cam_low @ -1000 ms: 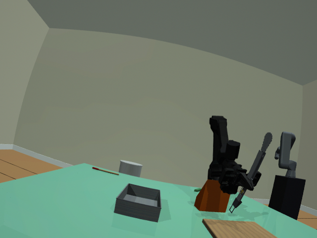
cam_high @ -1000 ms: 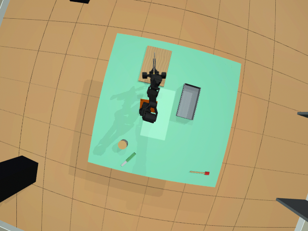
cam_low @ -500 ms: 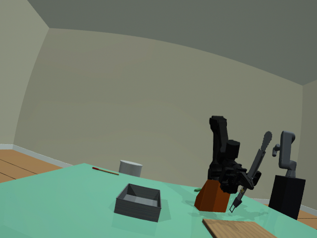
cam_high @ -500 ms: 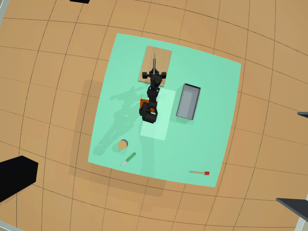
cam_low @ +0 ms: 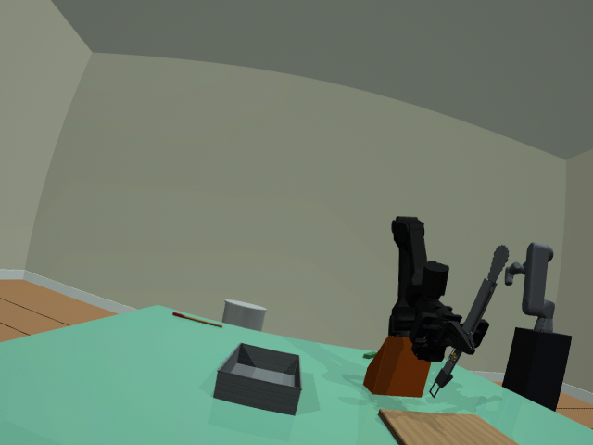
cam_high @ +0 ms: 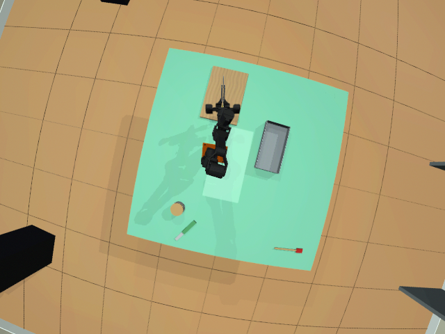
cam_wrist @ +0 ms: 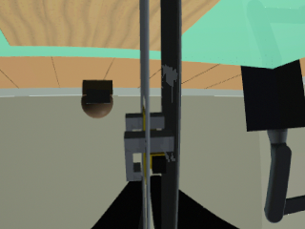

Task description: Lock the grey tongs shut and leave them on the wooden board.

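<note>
Right now the yellow lock piece is 20 mm ahead of my gripper tip, 50 mm to the right of it and 20 mm below it. Also, from my gripper tip: tan round object 80 mm behind, 710 mm to the right, 140 mm below; then wooden board 70 mm to the left, 160 mm below; then grey roasting tin 380 mm ahead, 170 mm to the right, 140 mm below.
</note>
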